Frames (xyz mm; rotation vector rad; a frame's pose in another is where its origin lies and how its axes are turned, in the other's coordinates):
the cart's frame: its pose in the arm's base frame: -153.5 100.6 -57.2 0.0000 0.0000 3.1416
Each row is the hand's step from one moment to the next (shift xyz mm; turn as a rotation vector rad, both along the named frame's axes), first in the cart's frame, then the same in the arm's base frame.
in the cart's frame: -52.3 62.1 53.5 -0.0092 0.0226 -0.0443
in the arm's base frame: 52.3 -62.1 53.5 0.0092 -0.0226 -0.0443
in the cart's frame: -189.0 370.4 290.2 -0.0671 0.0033 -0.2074
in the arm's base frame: 189.0 -370.4 290.2 0.0671 -0.0033 -0.2074
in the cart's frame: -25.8 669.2 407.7 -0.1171 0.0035 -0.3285
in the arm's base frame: 25.8 -669.2 407.7 0.1171 -0.0035 -0.3285
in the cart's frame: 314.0 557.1 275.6 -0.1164 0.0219 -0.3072
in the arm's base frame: -314.0 -557.1 275.6 0.1164 -0.0219 -0.3072
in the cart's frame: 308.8 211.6 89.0 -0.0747 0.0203 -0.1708
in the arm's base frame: -308.8 -211.6 89.0 0.0747 -0.0203 -0.1708
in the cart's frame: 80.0 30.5 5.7 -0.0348 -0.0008 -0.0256
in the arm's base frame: -80.0 -30.5 5.7 0.0348 0.0008 -0.0256
